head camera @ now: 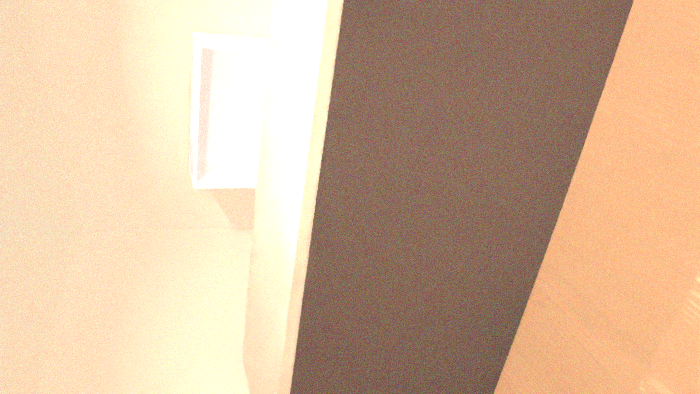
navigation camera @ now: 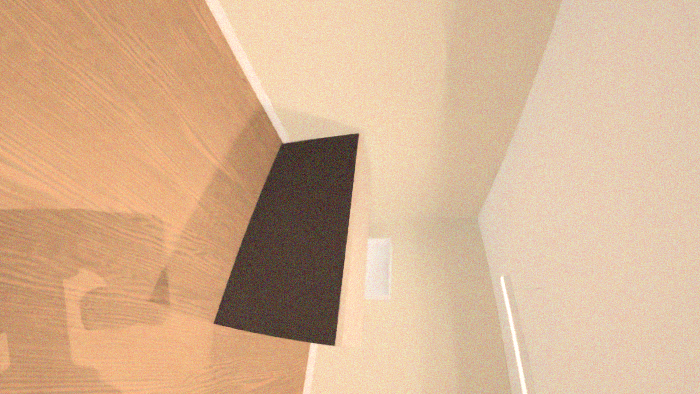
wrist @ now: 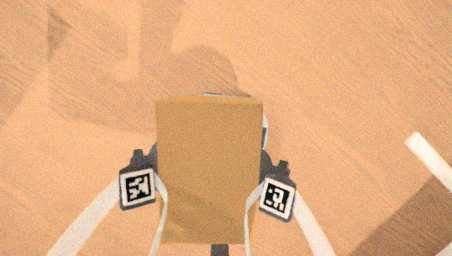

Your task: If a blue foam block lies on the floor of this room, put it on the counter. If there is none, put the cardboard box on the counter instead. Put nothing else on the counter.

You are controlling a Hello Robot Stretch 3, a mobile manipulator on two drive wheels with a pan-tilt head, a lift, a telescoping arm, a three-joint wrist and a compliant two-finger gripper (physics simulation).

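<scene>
The cardboard box (wrist: 209, 130), plain and brown, is between the fingers of my gripper (wrist: 211, 159) in the wrist view. Both fingers press on its sides, and it is above the wood floor. The counter (head camera: 450, 200) (navigation camera: 295, 235) shows a dark face and a thin pale top edge. It looks turned on its side in the head and navigation views. In the head view it runs from top to bottom of the picture. My gripper and the box do not show in those two views. A blue foam block does not show in any view.
A white rectangular frame (head camera: 196, 110) (navigation camera: 378, 295) shows beyond the counter's pale edge. Pale walls (navigation camera: 425, 75) meet the wood floor (navigation camera: 125, 100) along a white baseboard (navigation camera: 247, 67). In the wrist view, a white bar (wrist: 427, 152) lies at the right, and shadows fall on the floor.
</scene>
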